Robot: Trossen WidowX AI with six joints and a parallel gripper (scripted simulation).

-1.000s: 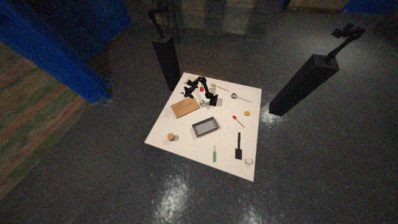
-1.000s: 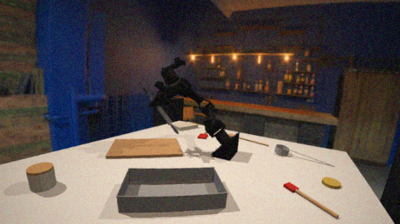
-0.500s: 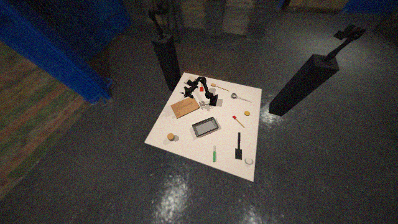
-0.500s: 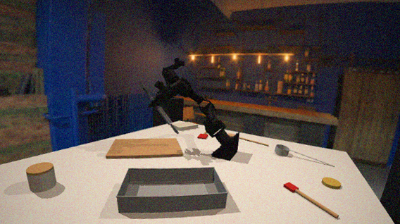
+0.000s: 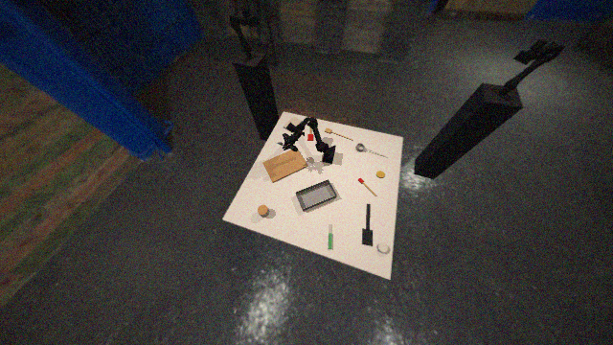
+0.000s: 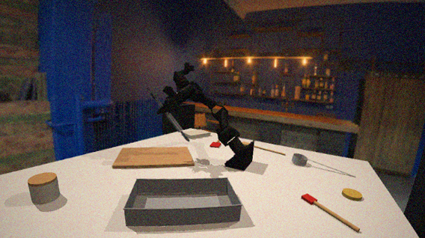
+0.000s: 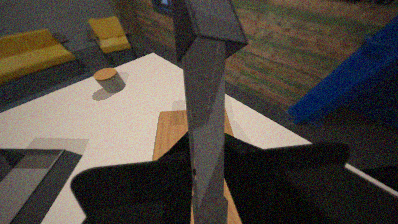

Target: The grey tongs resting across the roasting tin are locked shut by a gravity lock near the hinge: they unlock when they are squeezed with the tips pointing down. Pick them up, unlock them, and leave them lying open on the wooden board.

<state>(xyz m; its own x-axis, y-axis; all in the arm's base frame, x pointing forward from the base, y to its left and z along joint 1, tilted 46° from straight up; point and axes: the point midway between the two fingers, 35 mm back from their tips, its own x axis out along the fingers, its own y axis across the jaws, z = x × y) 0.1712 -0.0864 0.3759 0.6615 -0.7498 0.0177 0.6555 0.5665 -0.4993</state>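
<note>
The wooden board is 1 cm ahead of my gripper tip, 1 cm to the right of it and 22 cm below it. Round my gripper tip: cork-lidded canister (49 cm ahead, 1 cm to the left, 19 cm below); then grey roasting tin (22 cm ahead, 36 cm to the left, 20 cm below); then green-handled tool (48 cm ahead, 56 cm to the left, 22 cm below).
</note>
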